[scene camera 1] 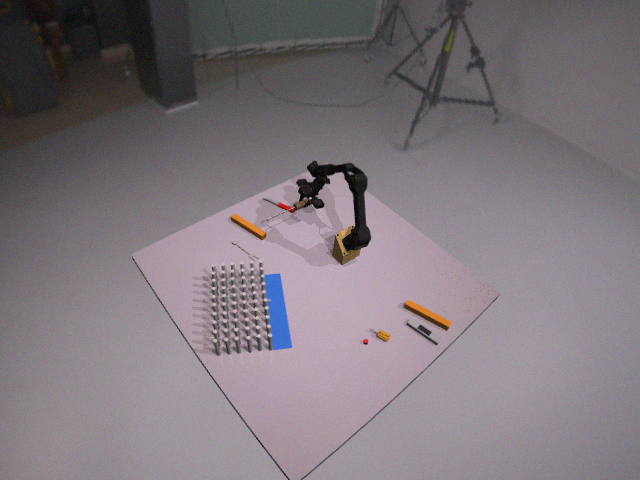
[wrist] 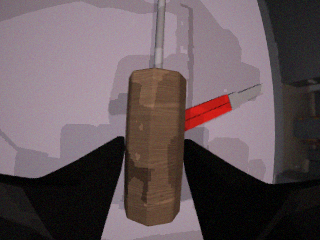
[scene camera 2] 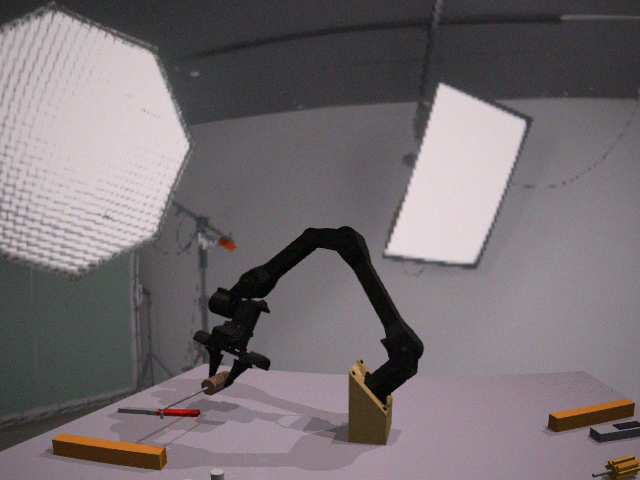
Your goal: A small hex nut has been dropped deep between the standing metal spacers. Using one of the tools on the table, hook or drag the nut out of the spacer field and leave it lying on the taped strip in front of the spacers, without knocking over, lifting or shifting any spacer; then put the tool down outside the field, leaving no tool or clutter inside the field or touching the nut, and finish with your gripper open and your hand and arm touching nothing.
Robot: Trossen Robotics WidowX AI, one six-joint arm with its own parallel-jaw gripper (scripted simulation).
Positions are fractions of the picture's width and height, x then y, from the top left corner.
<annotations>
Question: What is the gripper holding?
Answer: A hook tool.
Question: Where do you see an orange block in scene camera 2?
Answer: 0.90, 0.87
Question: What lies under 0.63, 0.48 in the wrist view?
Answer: A red-handled tool.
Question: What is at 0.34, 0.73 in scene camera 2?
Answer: The gripper.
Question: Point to a blue taped strip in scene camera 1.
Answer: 0.43, 0.60
</annotations>
